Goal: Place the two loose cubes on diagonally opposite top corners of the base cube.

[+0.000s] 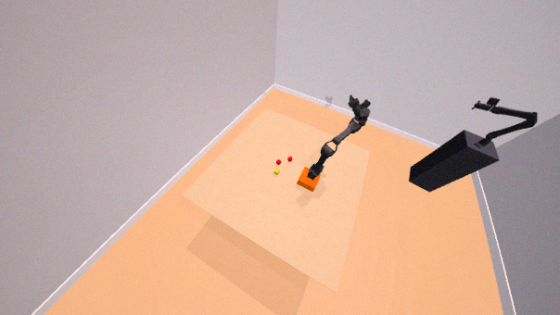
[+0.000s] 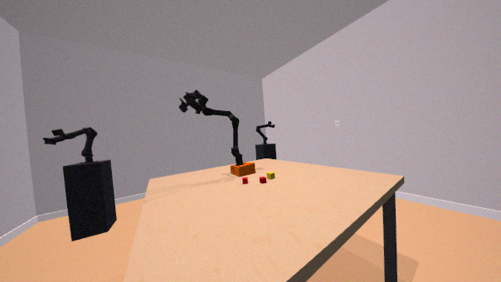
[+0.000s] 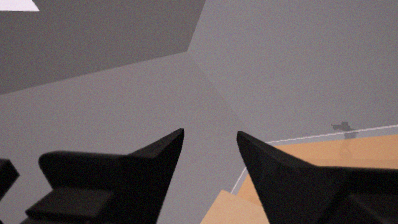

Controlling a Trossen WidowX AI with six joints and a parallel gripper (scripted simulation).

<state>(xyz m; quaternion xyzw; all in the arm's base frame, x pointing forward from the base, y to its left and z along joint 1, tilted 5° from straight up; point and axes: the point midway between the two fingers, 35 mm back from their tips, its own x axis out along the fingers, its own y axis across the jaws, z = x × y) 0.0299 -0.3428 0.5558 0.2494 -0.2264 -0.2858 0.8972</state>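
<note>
The yellow base cube lies 60 cm below my gripper tip, 50 cm to the left of it and 26 cm ahead of it.
</note>
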